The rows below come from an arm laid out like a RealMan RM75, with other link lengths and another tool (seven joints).
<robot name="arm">
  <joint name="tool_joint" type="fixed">
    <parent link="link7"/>
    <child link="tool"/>
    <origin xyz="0.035 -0.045 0.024" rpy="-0.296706 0 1.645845"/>
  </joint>
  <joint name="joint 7" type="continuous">
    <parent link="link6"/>
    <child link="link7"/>
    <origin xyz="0 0 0.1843"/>
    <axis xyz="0 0 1"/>
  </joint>
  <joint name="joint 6" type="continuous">
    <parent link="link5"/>
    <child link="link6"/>
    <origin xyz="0 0 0"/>
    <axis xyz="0 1 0"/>
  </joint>
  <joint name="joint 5" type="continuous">
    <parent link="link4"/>
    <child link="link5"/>
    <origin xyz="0 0 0.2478"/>
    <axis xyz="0 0 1"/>
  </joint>
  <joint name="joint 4" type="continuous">
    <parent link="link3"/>
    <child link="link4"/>
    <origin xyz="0 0 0"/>
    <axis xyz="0 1 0"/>
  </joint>
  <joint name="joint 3" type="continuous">
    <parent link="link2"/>
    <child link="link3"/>
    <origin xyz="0 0 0.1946"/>
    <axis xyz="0 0 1"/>
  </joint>
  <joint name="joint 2" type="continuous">
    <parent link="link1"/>
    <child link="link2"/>
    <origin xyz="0 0 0"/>
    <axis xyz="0 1 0"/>
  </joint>
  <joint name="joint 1" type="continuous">
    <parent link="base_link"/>
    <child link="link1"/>
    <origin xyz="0 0 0.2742"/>
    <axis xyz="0 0 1"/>
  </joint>
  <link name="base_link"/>
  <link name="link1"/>
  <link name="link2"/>
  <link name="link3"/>
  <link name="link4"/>
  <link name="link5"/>
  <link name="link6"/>
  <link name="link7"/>
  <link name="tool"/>
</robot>
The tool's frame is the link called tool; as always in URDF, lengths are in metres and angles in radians. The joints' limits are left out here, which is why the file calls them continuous.
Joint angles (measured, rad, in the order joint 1, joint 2, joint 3, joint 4, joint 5, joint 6, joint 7), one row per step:
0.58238, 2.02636, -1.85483, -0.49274, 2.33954, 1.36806, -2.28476
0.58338, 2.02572, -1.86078, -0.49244, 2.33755, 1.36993, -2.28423
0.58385, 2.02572, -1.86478, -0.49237, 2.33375, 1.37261, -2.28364
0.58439, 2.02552, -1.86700, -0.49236, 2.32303, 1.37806, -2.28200
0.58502, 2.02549, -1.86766, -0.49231, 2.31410, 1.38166, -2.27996
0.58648, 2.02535, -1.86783, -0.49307, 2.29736, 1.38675, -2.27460
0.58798, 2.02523, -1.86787, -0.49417, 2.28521, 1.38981, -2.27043
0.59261, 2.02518, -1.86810, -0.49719, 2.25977, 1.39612, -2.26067
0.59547, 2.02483, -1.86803, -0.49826, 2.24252, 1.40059, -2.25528
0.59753, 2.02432, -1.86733, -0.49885, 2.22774, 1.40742, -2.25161
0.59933, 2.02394, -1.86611, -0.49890, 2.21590, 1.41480, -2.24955
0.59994, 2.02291, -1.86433, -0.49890, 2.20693, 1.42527, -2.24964
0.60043, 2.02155, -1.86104, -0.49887, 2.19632, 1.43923, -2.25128
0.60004, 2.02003, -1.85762, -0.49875, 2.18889, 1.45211, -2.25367
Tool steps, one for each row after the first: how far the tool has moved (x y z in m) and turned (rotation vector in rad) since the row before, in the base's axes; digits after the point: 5 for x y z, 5 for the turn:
0.00008, -0.00169, -0.00125, -0.00622, -0.00395, 0.00508
-0.00001, -0.00177, -0.00119, -0.00619, -0.00326, 0.00523
0.00030, -0.00261, -0.00146, -0.00944, -0.00611, 0.00892
0.00030, -0.00179, -0.00106, -0.00703, -0.00495, 0.00599
0.00049, -0.00281, -0.00178, -0.01233, -0.00941, 0.00964
0.00015, -0.00185, -0.00124, -0.00860, -0.00700, 0.00726
-0.00034, -0.00377, -0.00262, -0.01866, -0.01447, 0.01639
0.00034, -0.00248, -0.00160, -0.01174, -0.01052, 0.01081
0.00021, -0.00245, -0.00104, -0.01074, -0.00732, 0.01051
-0.00001, -0.00210, -0.00062, -0.00885, -0.00463, 0.00949
-0.00021, -0.00209, 0.00015, -0.00772, -0.00079, 0.00968
-0.00039, -0.00242, 0.00056, -0.00828, 0.00050, 0.01256
-0.00029, -0.00190, 0.00093, -0.00592, 0.00229, 0.00990

